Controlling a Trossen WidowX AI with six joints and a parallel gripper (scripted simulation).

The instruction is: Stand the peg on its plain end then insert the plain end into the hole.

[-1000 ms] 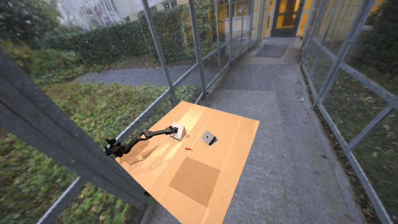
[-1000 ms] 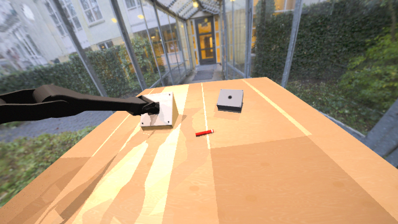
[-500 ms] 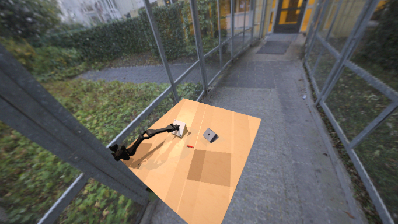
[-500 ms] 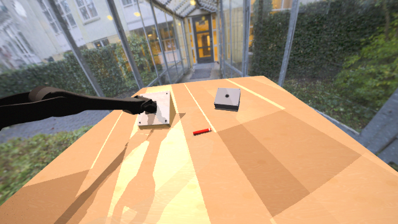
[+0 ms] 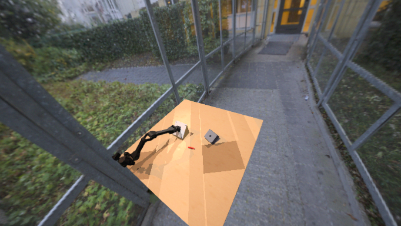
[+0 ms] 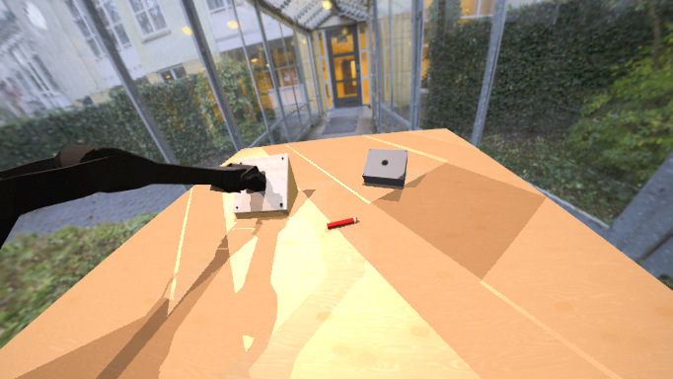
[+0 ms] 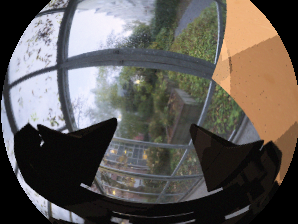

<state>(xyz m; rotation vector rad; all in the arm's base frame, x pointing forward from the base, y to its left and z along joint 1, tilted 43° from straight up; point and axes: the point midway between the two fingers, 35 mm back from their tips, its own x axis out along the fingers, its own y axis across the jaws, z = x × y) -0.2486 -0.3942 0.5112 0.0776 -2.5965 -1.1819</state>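
My gripper tip is 56 cm short of the red peg, 52 cm to the right of it and 18 cm above it. The rest, counted from my gripper tip: sloped panel: 72 cm to the left, 70 cm ahead, 14 cm below.
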